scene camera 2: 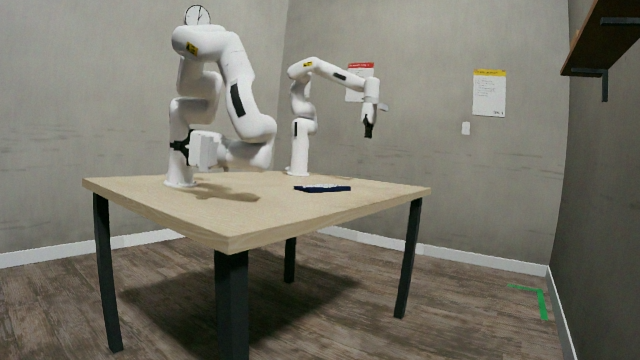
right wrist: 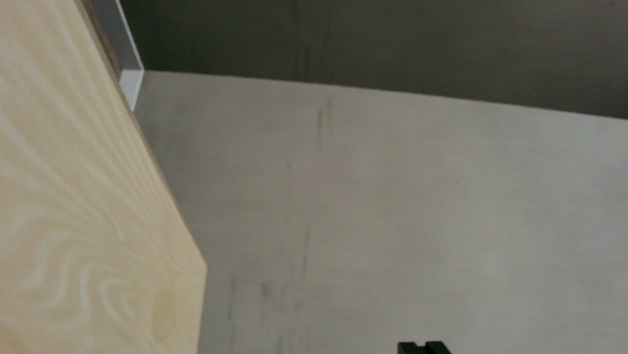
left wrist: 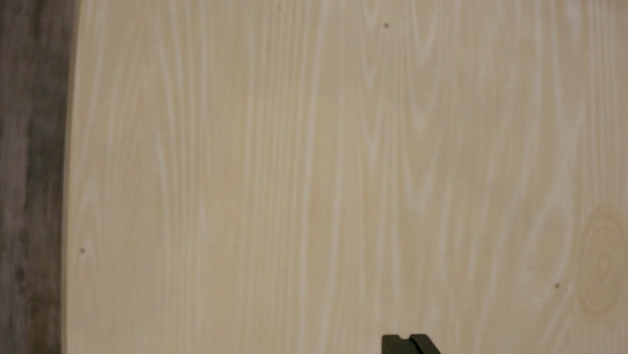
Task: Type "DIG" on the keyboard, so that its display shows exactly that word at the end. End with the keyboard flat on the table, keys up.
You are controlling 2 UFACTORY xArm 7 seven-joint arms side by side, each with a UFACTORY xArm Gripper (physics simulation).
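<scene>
The keyboard [scene camera 2: 322, 189] lies flat on the table toward its right side in scene camera 2, a thin dark blue slab with pale keys on top. Its letters and display are too small to read, and it does not show in either wrist view. My left gripper [scene camera 2: 368, 136] [left wrist: 410, 345] is shut and empty, pointing down, high above the right part of the table. My right gripper [scene camera 2: 173, 145] [right wrist: 424, 347] is shut and empty, held sideways above the left part of the table and pointing left, well away from the keyboard.
The wooden table [scene camera 2: 215, 220] [left wrist: 250, 175] [right wrist: 65, 175] carries both arm bases at its far side. The right arm's folded links hang low over its left part. The table's edge shows at the left in the left wrist view. Walls stand behind the table.
</scene>
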